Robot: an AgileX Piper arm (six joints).
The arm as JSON. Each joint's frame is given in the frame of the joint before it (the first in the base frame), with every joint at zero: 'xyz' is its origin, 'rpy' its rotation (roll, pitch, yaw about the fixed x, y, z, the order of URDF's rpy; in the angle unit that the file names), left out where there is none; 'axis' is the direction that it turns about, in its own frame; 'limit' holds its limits. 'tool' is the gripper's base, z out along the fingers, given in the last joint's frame.
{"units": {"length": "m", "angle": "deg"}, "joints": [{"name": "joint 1", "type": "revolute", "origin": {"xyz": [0.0, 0.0, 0.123]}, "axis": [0.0, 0.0, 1.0], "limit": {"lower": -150.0, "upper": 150.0}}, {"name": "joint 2", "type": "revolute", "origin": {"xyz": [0.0, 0.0, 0.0], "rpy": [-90.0, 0.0, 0.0]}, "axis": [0.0, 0.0, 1.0], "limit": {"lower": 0.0, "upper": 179.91}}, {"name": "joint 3", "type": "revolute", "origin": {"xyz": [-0.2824, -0.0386, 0.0]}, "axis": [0.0, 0.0, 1.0], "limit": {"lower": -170.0, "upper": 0.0}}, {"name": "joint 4", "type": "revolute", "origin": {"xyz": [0.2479, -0.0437, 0.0], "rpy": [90.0, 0.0, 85.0]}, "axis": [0.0, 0.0, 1.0], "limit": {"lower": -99.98, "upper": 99.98}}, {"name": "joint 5", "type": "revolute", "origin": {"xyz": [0.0, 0.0, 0.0], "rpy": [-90.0, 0.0, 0.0]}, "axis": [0.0, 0.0, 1.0], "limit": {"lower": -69.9, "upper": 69.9}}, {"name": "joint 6", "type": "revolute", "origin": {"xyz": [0.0, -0.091, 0.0], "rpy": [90.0, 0.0, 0.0]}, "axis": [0.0, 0.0, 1.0], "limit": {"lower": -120.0, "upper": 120.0}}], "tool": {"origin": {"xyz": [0.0, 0.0, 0.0]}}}
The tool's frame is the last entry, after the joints.
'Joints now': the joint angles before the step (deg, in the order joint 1, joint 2, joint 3, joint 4, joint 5, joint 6). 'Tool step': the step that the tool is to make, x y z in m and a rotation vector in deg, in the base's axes. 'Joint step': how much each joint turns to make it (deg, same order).
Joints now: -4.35 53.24 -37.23 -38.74 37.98 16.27
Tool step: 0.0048 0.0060 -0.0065 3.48 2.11 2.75
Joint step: 0.00 1.33 -0.13 7.15 -0.99 -5.62
